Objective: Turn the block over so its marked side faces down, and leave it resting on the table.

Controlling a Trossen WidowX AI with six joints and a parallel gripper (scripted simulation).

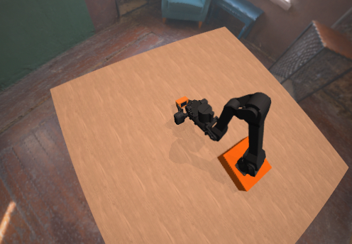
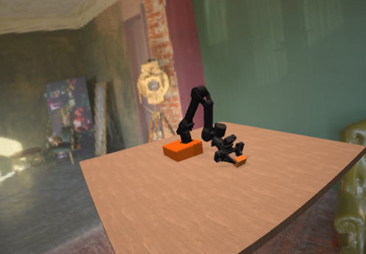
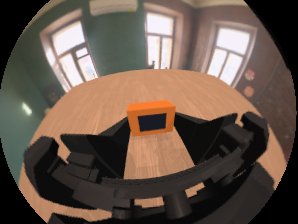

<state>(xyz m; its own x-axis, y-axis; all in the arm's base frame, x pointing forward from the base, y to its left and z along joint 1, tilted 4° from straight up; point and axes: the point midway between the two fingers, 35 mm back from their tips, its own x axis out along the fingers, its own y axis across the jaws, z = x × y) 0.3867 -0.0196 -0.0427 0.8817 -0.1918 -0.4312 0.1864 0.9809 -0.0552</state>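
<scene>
My gripper tip is now 1 cm past the orange block.
</scene>
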